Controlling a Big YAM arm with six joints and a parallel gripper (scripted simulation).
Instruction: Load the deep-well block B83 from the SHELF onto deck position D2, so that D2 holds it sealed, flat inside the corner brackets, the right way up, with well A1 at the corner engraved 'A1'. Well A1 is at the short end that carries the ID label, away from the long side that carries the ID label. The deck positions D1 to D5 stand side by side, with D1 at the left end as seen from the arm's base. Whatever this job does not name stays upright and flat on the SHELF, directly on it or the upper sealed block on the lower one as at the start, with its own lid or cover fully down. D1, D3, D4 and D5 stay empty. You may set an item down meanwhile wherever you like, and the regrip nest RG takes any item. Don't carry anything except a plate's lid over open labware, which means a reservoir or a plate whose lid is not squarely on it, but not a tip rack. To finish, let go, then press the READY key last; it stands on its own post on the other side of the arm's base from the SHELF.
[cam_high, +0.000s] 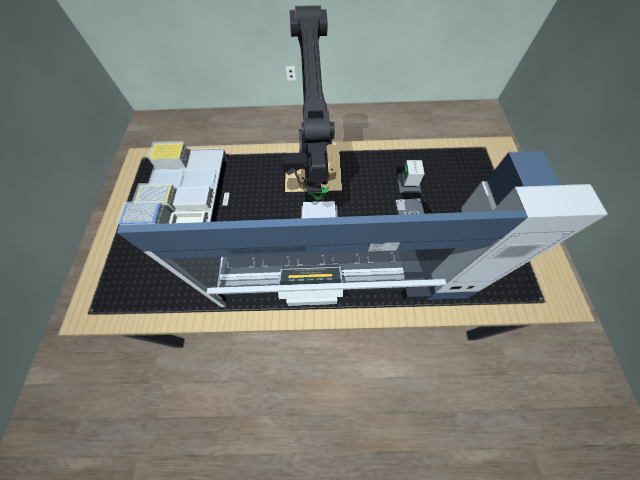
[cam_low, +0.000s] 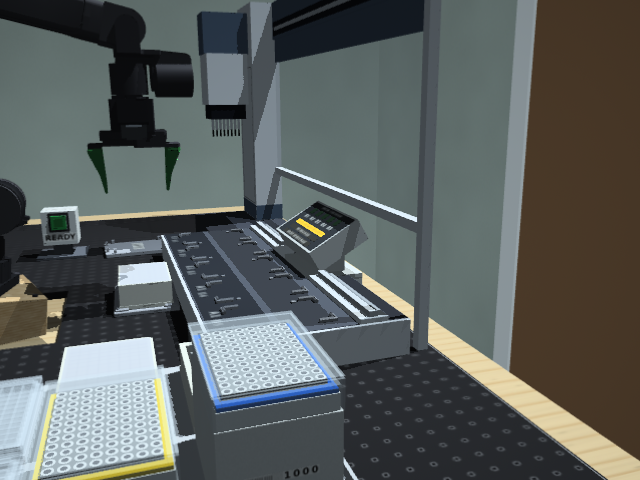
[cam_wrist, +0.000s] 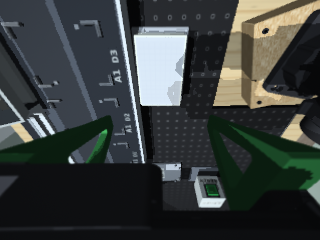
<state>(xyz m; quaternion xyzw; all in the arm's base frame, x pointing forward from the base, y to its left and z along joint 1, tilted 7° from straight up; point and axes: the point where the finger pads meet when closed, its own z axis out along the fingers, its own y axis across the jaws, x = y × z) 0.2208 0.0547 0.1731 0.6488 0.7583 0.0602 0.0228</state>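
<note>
The regrip nest is 190 mm below my hand. From my hand the other things lie so: shelf sign 30 mm behind, 410 mm to the right, 200 mm below; flat grey plate 60 mm behind, 370 mm to the left, 190 mm below; ready key 220 mm behind, 320 mm to the left, 120 mm below.
</note>
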